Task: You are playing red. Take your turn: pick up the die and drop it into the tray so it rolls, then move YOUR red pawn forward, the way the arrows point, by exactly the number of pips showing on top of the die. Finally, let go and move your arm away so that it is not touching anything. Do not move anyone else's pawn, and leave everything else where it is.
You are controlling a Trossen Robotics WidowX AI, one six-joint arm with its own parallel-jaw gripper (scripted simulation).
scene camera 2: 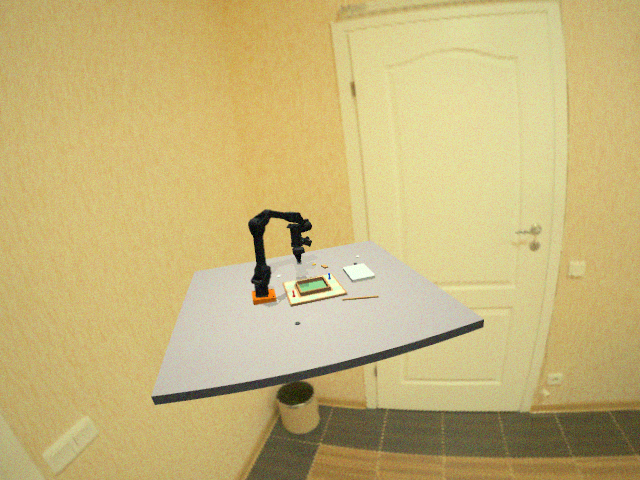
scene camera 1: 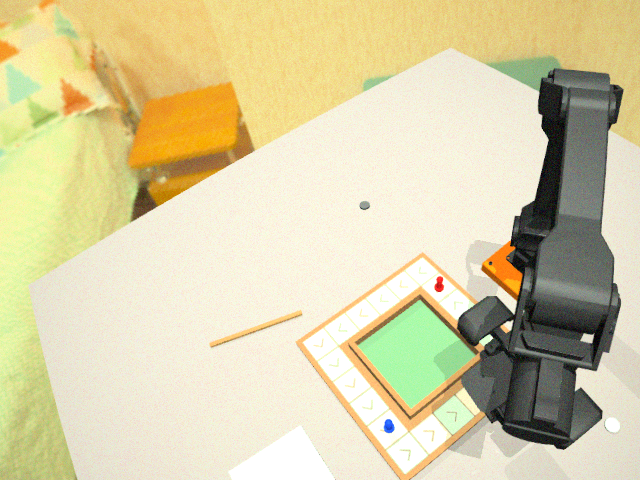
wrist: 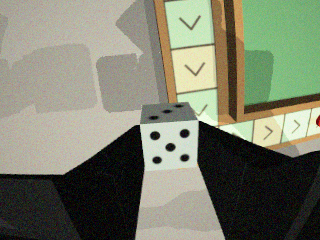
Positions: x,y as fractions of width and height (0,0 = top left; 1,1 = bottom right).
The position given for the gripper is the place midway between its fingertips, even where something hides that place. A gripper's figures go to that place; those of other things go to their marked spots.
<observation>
The gripper (scene camera 1: 0.80,0.81) is 64 cm from the lens. A green tray (scene camera 1: 0.65,0.73) is 75 cm from the lens.
</observation>
